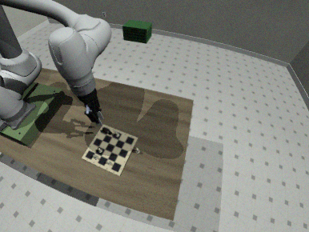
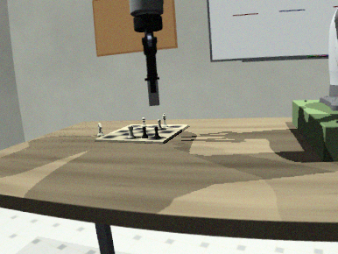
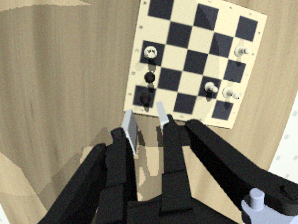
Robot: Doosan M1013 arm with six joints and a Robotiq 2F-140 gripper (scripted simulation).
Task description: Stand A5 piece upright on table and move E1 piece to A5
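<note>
Right now the small chessboard is 13 cm below my hand, 8 cm to the right of it and 7 cm ahead of it.
</note>
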